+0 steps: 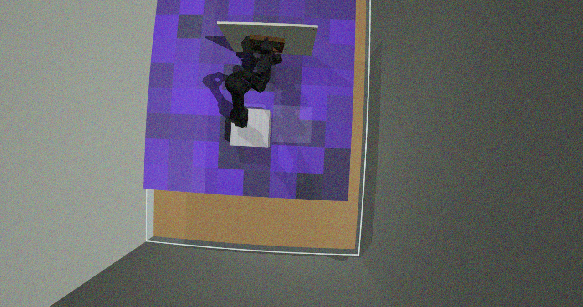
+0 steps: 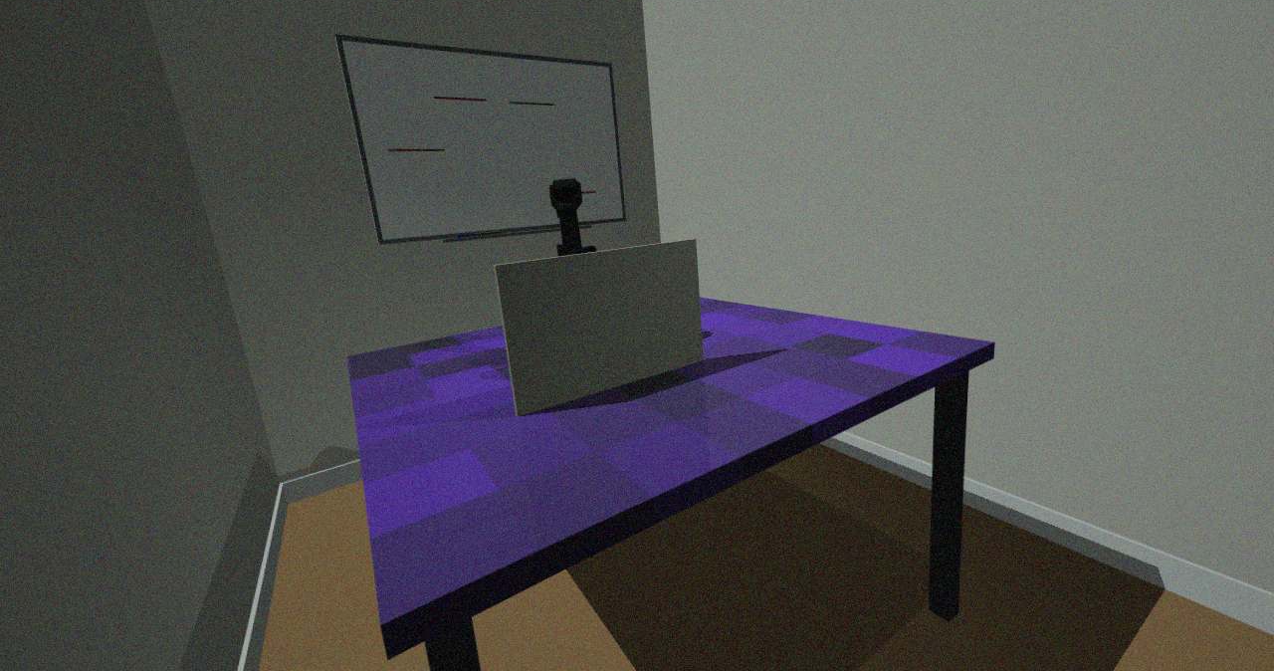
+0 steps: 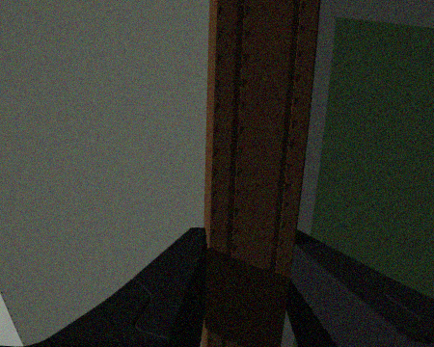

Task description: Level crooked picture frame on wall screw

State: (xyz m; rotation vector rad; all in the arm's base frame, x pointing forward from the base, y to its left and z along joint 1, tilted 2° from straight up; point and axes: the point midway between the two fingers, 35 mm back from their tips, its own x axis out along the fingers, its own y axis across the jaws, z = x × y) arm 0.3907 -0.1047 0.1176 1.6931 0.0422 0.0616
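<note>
My gripper tip is now 10 mm short of the brown wooden picture frame, 10 mm to the right of it and 50 mm above it. From my gripper tip the other things lie so: grey wall panel: 20 mm ahead, 10 mm to the right, 60 mm below.
</note>
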